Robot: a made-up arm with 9 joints.
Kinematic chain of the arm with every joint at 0, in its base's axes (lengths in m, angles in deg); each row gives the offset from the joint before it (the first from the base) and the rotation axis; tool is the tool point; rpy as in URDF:
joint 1: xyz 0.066 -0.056 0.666 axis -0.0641 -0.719 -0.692
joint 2: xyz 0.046 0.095 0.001 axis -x
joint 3: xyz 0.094 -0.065 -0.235 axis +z
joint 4: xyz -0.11 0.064 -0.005 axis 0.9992 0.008 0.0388
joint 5: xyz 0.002 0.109 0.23 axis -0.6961 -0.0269 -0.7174
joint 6: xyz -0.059 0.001 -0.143 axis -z
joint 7: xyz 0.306 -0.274 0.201 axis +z
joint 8: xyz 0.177 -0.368 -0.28 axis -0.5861 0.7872 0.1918
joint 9: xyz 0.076 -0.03 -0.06 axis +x
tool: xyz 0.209 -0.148 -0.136 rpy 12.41 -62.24 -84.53
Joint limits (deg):
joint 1: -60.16..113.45
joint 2: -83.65..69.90
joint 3: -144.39..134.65
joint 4: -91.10..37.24
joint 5: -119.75..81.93
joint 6: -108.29..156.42
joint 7: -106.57..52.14
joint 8: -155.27..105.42
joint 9: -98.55..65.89
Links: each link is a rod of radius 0.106 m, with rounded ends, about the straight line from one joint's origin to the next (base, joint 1, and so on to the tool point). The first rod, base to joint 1, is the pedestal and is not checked.
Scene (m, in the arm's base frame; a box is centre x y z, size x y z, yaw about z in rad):
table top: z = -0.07
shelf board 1: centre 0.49 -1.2 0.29 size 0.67 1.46 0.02 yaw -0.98
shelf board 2: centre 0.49 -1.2 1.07 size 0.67 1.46 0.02 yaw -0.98
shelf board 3: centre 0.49 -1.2 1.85 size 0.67 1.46 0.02 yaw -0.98
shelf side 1: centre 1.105 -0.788 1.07 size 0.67 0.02 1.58 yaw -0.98
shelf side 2: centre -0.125 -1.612 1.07 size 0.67 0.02 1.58 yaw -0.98
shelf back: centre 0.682 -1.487 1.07 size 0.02 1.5 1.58 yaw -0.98
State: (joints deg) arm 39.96 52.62 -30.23 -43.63 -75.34 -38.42 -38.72 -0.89 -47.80
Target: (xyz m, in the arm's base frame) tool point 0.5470 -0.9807 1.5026
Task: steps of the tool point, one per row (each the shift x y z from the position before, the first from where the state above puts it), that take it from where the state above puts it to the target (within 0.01 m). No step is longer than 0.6 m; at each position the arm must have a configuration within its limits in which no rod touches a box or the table.
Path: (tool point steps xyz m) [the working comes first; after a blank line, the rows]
Joints at the target: 108.85 69.90 -92.64 -91.10 65.46 17.46 -34.85 -12.06 -59.38
Straight joint move there: touches shelf board 2, shelf side 1.

1: -0.1118 0.1556 -0.0344
2: -0.1226 0.1971 0.0107
3: -0.1461 0.2146 0.0237
4: -0.3462 0.1155 0.2832
5: -0.1794 0.3609 0.0231
6: 0.1901 0.2952 -0.0690
7: 0.3678 -0.0458 0.0684
8: 0.1334 -0.3779 0.2511
9: -0.3517 -0.4189 0.2415
10: 0.0914 -0.1319 0.0519
11: 0.1016 -0.1535 0.0023
12: 0.1053 -0.1595 -0.0543

